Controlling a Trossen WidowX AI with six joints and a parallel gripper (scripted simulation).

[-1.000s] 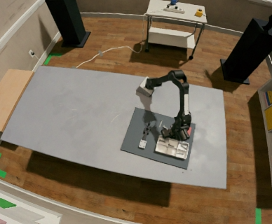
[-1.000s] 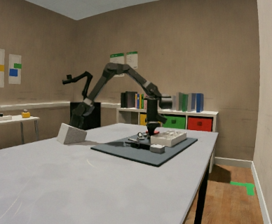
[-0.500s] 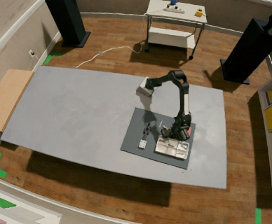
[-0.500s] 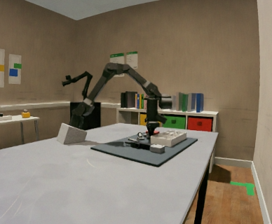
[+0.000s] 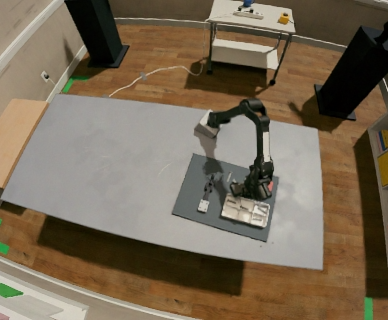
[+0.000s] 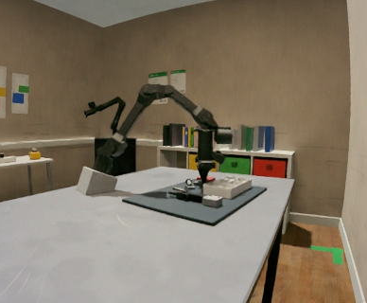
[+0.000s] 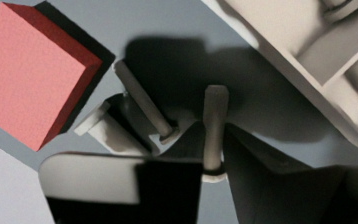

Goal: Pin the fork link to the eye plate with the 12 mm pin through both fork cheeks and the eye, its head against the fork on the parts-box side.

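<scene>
My hand is 19 cm to the left of the eye plate, 4 cm above it and 3 cm short of it. The rest, counted from my hand: mat: 8 cm to the right, 6 cm below, 3 cm ahead; then headed pin: 3 cm below; then thick pin: 7 cm behind, 4 cm below, 1 cm to the left.
</scene>
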